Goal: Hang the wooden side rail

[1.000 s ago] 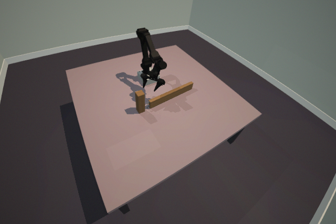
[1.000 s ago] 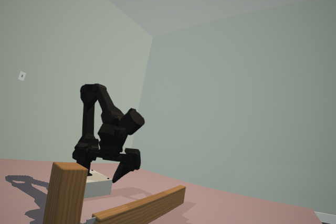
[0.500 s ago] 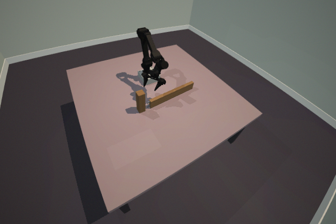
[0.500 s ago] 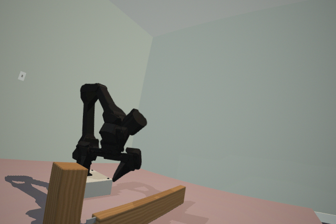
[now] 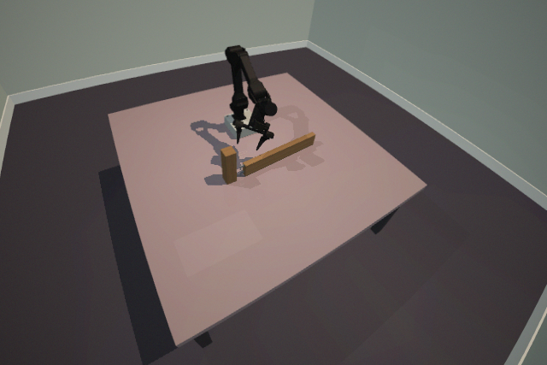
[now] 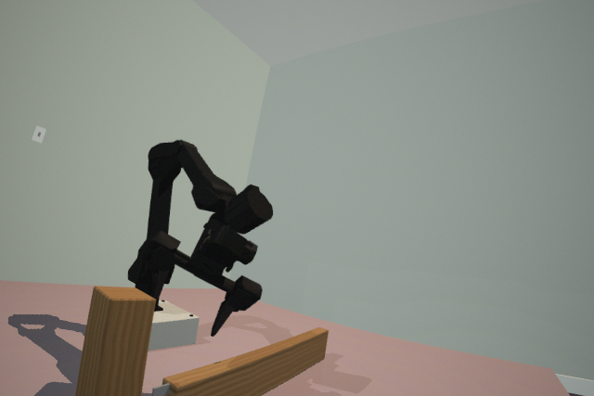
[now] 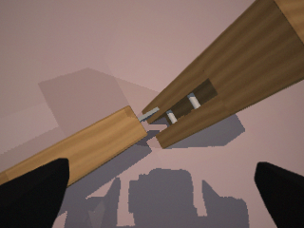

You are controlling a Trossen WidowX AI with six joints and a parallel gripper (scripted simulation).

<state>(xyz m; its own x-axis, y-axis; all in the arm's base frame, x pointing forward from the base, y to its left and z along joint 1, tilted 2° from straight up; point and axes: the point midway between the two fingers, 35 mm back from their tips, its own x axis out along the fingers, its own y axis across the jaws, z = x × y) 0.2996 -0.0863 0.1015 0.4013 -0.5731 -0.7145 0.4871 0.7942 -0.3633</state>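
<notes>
The wooden headboard post is 10 cm to the right of my gripper tip, 4 cm below it and 3 cm ahead of it.
</notes>
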